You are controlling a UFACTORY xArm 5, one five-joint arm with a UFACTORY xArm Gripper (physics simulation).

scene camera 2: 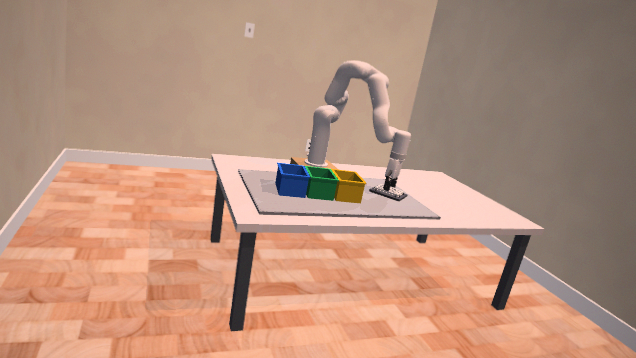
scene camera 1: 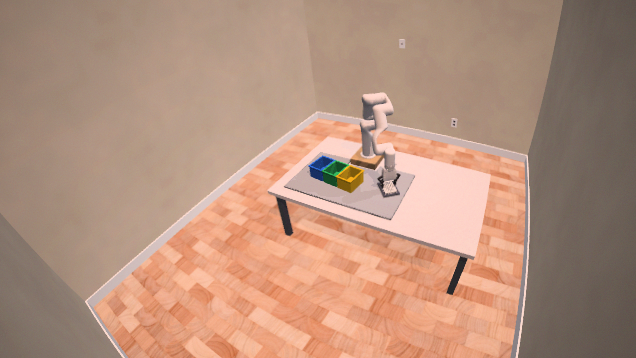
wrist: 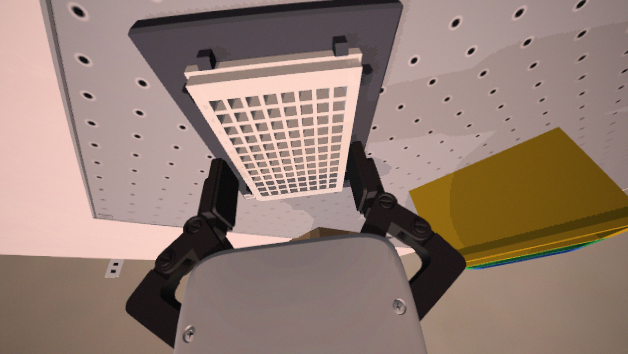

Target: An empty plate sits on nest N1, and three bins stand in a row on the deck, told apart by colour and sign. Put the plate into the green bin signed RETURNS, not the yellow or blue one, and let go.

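Where they show: gripper, fingertip midpoint: (scene camera 2: 389, 188) (scene camera 1: 388, 185) (wrist: 290, 162); arm's base, origin of the base link: (scene camera 2: 315, 163) (scene camera 1: 368, 154).
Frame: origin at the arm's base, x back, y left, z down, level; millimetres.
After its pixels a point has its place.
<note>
The white gridded plate (scene camera 1: 388, 188) {x -372, y 241, z 17 mm} (scene camera 2: 397, 191) {x -382, y 264, z 16 mm} (wrist: 280, 85) {x -401, y 263, z 15 mm} lies on the dark nest (wrist: 270, 37) {x -413, y 272, z 29 mm}, between small corner posts. My gripper (scene camera 1: 389, 181) {x -348, y 237, z 13 mm} (scene camera 2: 390, 187) {x -348, y 237, z 13 mm} (wrist: 290, 162) {x -348, y 237, z 13 mm} is open and holds nothing. In the wrist view its fingers stand one on each side of the plate's end nearer the robot; I cannot tell whether they touch it. The green bin (scene camera 1: 330, 177) {x -399, y -178, z -27 mm} (scene camera 2: 321, 187) {x -393, y -196, z -15 mm} stands in the middle of the row, between the blue bin (scene camera 1: 318, 172) {x -364, y -284, z -30 mm} (scene camera 2: 292, 185) {x -352, y -318, z -10 mm} and the yellow bin (scene camera 1: 350, 184) {x -453, y -12, z -34 mm} (scene camera 2: 350, 192) {x -436, y -67, z -6 mm} (wrist: 525, 190) {x -404, y 6, z -7 mm}. No sign is readable.
The bins and nest stand on a grey perforated deck (scene camera 1: 370, 200) {x -504, y 143, z 36 mm} (scene camera 2: 300, 207) {x -472, y -331, z 41 mm} (wrist: 500, 30) {x -468, y 156, z 41 mm} on a pale table (scene camera 1: 440, 200) {x -371, y 624, z 54 mm}. The yellow bin is the closest of the row to the nest. The arm's base stands on a wooden block (scene camera 1: 365, 162) {x -107, y 4, z 5 mm} behind the deck.
</note>
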